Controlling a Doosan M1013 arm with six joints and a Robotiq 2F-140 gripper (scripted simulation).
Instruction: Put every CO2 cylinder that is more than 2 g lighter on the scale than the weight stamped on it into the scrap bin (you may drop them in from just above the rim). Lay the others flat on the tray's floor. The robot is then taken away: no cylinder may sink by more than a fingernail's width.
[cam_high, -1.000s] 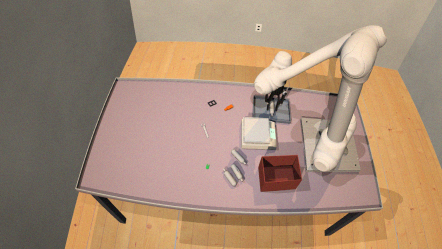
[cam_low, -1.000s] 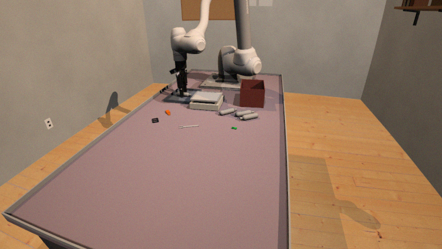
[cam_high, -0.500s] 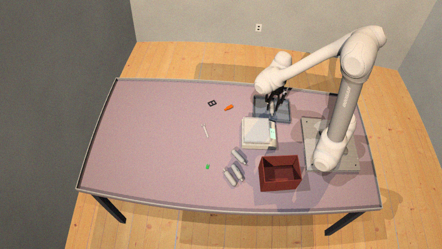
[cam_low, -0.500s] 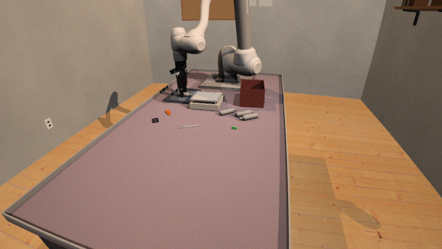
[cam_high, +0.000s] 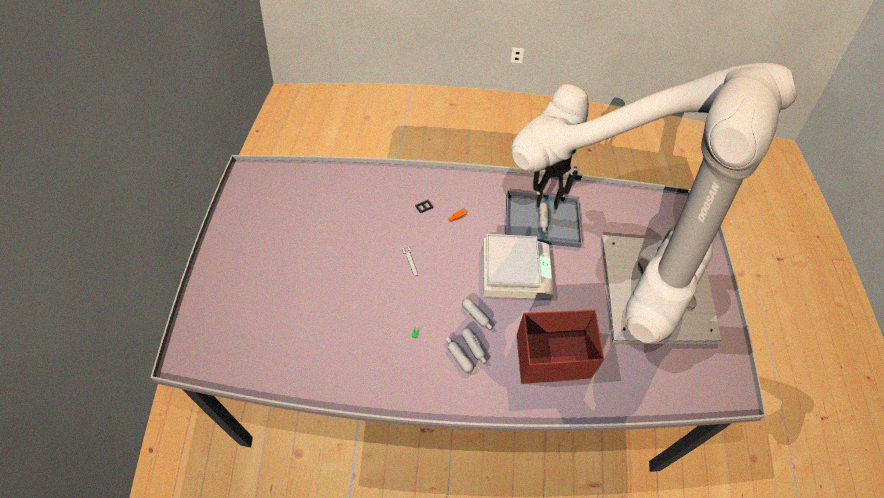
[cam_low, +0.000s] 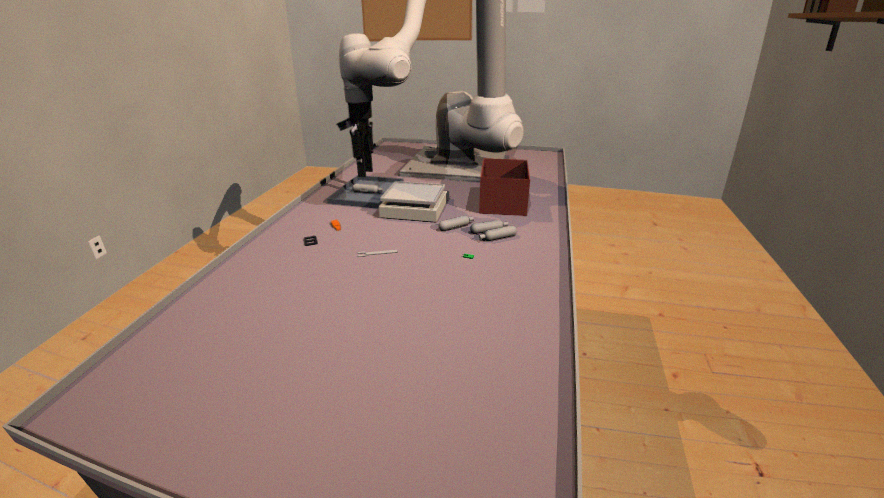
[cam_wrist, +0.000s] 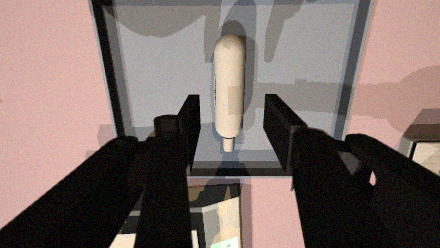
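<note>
Right now the scale plate is 20 cm to the left of my hand, 12 cm ahead of it and 5 cm below it. Also, from my hand: grey tray (10 cm below); orange piece (28 cm ahead, 10 cm below); beige scale (20 cm to the left, 11 cm ahead, 7 cm below).
</note>
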